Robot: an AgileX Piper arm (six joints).
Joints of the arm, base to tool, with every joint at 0 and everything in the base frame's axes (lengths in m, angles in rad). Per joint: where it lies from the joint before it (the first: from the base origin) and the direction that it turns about. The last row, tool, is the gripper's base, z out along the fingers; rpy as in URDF.
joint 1: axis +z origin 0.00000 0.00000 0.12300
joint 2: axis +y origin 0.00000 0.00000 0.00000
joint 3: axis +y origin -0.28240 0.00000 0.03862
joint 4: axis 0.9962 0 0.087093 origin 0.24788 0.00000 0.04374
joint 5: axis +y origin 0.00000 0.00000 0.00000
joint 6: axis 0.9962 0 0.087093 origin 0.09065 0.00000 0.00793
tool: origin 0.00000 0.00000 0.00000 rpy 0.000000 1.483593 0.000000
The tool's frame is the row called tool.
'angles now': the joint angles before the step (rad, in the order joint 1, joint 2, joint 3, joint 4, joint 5, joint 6). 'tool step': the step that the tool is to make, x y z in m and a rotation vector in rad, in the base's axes. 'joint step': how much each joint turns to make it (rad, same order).
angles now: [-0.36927 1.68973 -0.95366 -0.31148 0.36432 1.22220]
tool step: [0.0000 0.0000 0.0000 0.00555 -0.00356 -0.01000]
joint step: [0.00000 0.00000 0.00000 -0.00001 -0.00001 0.01199]
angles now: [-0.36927 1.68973 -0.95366 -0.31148 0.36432 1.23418]
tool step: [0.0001 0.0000 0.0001 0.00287 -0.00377 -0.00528]
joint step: [-0.00004 -0.00017 0.00014 0.00006 -0.00180 0.00676]
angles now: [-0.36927 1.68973 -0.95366 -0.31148 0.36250 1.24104]
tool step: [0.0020 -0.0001 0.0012 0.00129 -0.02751 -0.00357]
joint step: [-0.00011 0.00004 -0.00025 0.00035 -0.02499 0.01129]
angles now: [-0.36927 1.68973 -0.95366 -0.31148 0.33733 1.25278]
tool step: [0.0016 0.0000 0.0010 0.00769 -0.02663 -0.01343]
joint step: [0.00010 -0.00009 0.00009 -0.00019 -0.02080 0.02295]
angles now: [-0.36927 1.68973 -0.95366 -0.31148 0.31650 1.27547]
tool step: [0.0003 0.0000 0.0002 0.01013 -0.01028 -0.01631]
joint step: [0.00000 -0.00005 0.00007 -0.00003 -0.00411 0.02142]
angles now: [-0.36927 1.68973 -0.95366 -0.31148 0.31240 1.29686]
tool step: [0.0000 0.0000 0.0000 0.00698 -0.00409 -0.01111]
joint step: [0.00000 0.00000 0.00000 -0.00002 0.00000 0.01377]
